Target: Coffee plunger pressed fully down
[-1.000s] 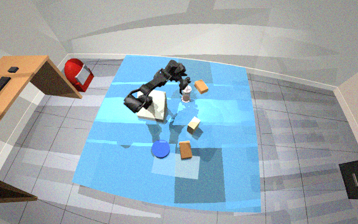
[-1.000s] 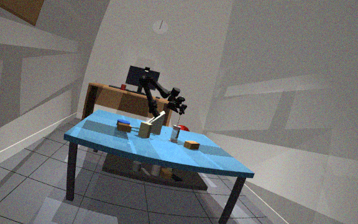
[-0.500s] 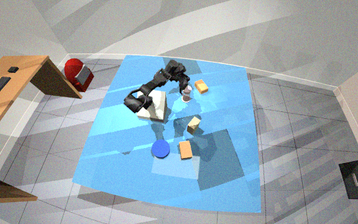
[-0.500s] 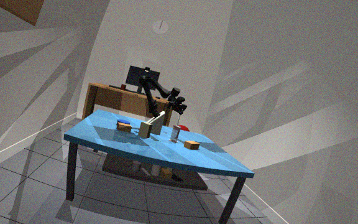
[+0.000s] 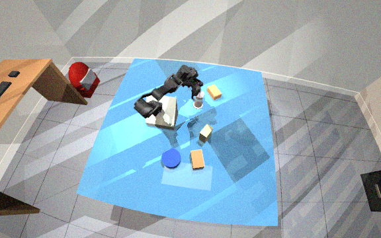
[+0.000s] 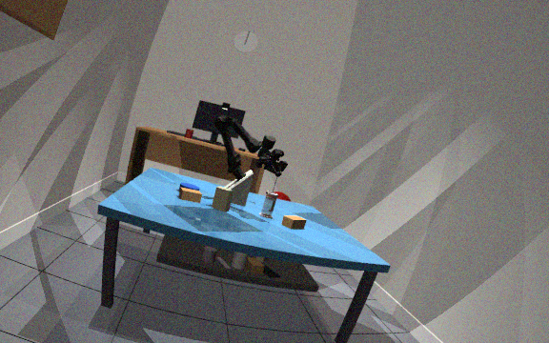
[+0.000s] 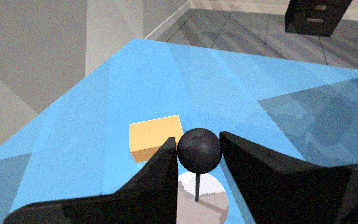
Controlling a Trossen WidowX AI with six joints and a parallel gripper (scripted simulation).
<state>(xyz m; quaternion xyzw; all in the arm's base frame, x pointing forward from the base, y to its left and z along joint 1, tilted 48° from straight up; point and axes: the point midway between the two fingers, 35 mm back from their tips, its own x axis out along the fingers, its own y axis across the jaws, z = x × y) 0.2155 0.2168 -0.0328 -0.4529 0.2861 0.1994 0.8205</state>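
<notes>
Now: the coffee press 12 cm below my gripper tip and 2 cm behind it. From my gripper tip the other things lie so: blue disc (47 cm to the right, 22 cm below, 7 cm behind).
</notes>
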